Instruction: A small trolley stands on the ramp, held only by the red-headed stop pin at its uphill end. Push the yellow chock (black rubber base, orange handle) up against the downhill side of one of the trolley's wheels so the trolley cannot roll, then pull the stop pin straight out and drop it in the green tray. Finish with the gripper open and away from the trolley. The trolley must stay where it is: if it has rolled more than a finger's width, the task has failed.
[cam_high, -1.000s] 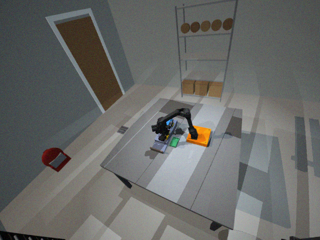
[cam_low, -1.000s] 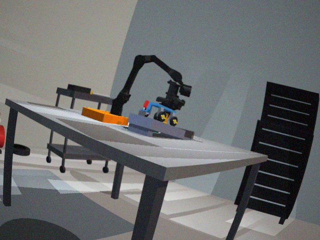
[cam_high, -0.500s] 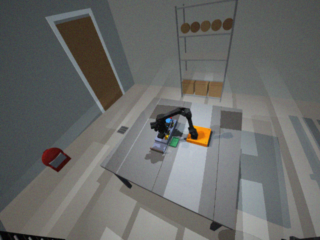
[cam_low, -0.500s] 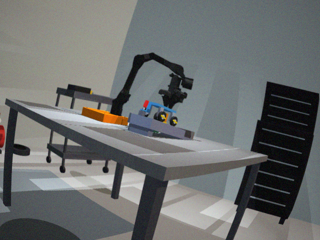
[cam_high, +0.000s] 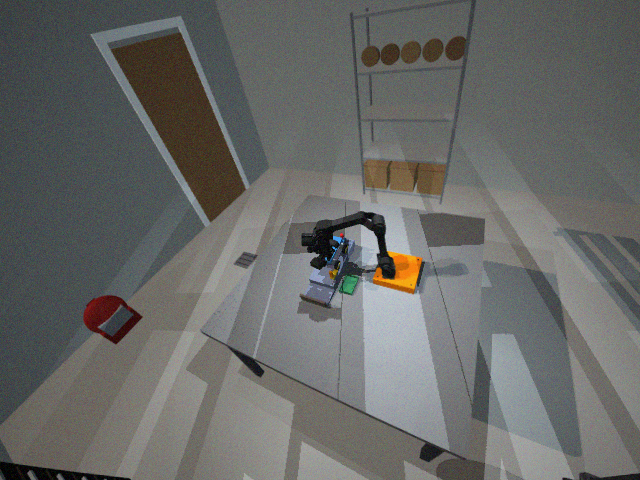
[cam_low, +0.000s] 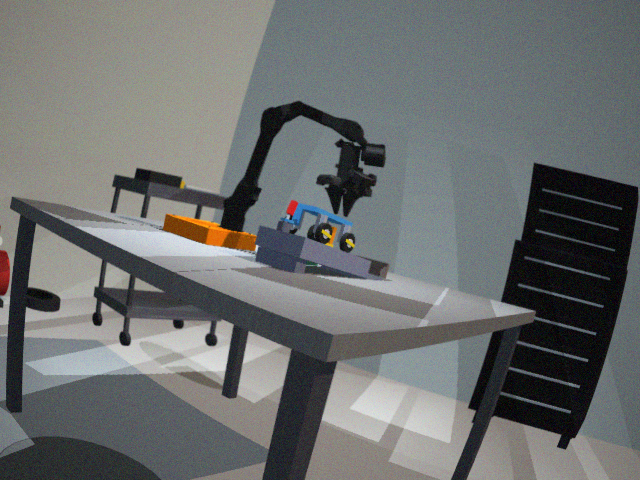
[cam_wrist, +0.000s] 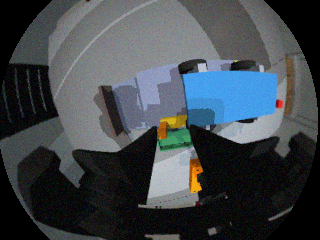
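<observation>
Right now my gripper tip is 23 cm to the left of the red-headed stop pin, 3 cm above it and 2 cm past it. From my gripper tip the other things lie so: yellow chock: 8 cm below, 3 cm behind; then grey ramp: 11 cm to the right, 11 cm below, 1 cm ahead; then blue trolley: 12 cm to the right, 5 cm below, 1 cm ahead.
</observation>
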